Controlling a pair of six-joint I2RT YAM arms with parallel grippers.
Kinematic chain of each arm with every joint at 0, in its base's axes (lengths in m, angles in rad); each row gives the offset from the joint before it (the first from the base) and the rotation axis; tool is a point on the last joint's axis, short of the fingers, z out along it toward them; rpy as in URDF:
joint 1: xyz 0 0 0.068 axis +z
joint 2: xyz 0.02 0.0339 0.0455 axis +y
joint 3: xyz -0.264 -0.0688 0 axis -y
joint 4: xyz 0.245 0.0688 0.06 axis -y
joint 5: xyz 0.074 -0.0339 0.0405 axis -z
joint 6: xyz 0.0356 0 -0.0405 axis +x
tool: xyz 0 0 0 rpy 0 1.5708 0
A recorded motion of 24 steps. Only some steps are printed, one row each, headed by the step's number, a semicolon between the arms.
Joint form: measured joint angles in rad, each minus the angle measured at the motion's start. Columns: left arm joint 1, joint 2, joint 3, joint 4, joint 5, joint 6; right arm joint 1, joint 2, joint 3, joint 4, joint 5, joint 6.
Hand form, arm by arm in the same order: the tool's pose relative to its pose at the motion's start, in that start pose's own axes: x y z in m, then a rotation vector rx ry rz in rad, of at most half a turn. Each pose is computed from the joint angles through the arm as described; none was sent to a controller.
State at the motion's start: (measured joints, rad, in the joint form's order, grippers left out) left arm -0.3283 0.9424 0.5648 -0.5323 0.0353 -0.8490; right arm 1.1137 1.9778 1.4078 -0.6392 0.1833 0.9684
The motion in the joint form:
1: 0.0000 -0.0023 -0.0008 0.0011 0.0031 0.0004; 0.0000 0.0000 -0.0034 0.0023 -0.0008 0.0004
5: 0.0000 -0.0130 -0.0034 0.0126 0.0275 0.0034; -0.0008 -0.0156 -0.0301 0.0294 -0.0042 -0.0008
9: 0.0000 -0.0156 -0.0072 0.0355 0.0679 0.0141; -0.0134 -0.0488 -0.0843 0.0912 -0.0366 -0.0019
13: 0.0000 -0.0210 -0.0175 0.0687 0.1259 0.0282; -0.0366 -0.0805 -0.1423 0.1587 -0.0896 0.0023
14: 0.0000 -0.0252 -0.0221 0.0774 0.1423 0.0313; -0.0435 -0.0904 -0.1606 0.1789 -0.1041 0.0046
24: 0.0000 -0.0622 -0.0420 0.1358 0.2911 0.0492; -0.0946 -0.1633 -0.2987 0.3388 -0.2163 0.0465
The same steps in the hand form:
1: 0.0001 0.0000 -0.0003 0.0040 0.0006 0.0005; 0.0005 -0.0005 0.0006 0.0004 0.0013 0.0002
5: 0.0003 -0.0012 -0.0018 0.0348 0.0059 0.0045; 0.0020 -0.0032 0.0000 -0.0142 -0.0050 0.0026
9: 0.0004 -0.0033 -0.0018 0.0779 0.0215 0.0171; 0.0018 -0.0101 -0.0012 -0.0614 -0.0041 0.0195
13: 0.0014 -0.0052 -0.0013 0.1378 0.0450 0.0352; -0.0003 -0.0195 -0.0006 -0.1177 0.0101 0.0489
14: 0.0020 -0.0054 -0.0014 0.1549 0.0514 0.0398; -0.0007 -0.0226 -0.0005 -0.1334 0.0134 0.0583
24: 0.0052 -0.0098 -0.0064 0.3104 0.1087 0.0769; -0.0022 -0.0453 0.0002 -0.2593 0.0373 0.1461

